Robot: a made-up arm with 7 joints.
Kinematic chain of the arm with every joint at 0, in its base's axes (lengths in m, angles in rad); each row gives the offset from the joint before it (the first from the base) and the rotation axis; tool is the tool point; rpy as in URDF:
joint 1: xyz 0 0 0.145 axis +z
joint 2: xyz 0 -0.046 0.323 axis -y
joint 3: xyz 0 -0.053 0.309 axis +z
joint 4: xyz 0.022 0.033 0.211 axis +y
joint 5: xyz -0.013 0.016 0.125 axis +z
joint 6: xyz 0 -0.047 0.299 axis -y
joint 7: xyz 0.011 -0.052 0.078 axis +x
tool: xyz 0 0 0 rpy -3.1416 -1.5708 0
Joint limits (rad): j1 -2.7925..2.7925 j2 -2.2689..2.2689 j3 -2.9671..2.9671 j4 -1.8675..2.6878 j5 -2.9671..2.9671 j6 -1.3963..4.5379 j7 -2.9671..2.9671
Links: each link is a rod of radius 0.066 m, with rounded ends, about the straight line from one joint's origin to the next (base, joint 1, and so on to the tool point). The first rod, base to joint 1, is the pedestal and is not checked.
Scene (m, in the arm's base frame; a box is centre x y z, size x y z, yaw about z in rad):
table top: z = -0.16
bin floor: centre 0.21 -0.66 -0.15 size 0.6 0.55 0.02 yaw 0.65
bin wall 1: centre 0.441 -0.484 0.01 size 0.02 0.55 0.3 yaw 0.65
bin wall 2: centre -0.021 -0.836 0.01 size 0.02 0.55 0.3 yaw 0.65
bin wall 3: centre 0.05 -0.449 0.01 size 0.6 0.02 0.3 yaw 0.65
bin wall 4: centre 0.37 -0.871 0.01 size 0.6 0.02 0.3 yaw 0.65
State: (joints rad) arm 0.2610 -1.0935 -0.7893 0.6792 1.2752 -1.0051 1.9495
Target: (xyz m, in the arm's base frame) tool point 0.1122 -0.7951 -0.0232
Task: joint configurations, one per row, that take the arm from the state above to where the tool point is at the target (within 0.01 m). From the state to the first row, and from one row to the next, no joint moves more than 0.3 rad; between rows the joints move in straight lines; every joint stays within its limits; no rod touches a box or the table.
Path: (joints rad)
1: 0.0163 -1.1701 -0.8862 0.8183 1.2477 -0.9892 1.9495
2: -0.2285 -1.2466 -0.9831 0.9573 1.2201 -0.9734 1.9495
3: -0.4732 -1.3232 -1.0800 1.0964 1.1926 -0.9575 1.9495
4: -0.7180 -1.3998 -1.1769 1.2354 1.1651 -0.9416 1.9495
5: -0.8076 -1.6211 -1.0927 0.9898 1.2095 -0.8696 1.9495
6: -0.8973 -1.8425 -1.0086 0.7441 1.2540 -0.7975 1.9495

